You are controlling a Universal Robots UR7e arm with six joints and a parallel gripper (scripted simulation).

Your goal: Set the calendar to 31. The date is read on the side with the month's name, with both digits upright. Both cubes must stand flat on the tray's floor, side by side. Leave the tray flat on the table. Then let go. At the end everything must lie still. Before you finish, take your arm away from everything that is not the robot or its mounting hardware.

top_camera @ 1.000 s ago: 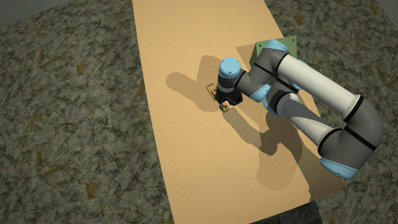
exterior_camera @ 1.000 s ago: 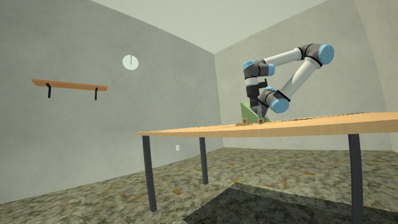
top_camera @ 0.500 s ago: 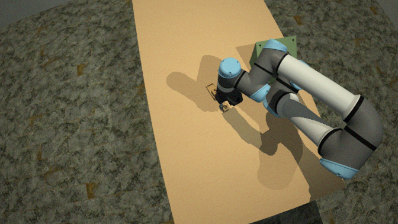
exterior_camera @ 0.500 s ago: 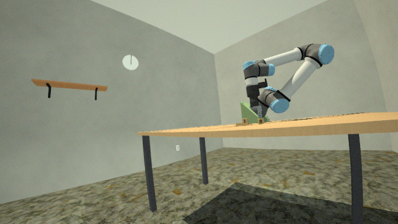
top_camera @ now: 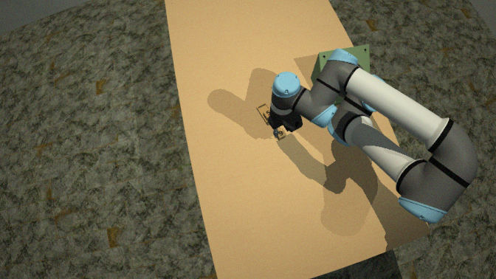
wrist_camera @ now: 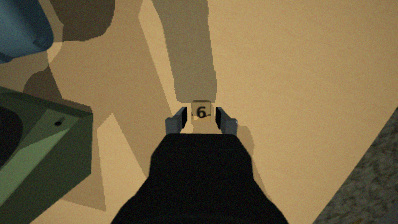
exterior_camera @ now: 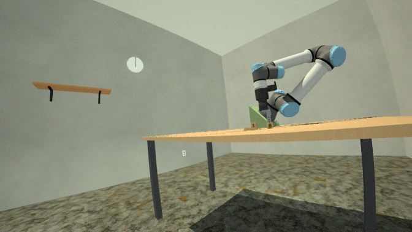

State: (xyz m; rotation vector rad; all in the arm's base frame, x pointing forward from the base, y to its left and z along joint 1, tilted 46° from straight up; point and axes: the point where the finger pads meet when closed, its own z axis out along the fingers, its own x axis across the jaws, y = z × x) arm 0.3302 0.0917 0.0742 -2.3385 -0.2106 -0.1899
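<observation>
The wooden tray lies 110 mm to the right of my hand, 50 mm below it and 20 mm ahead of it.
</observation>
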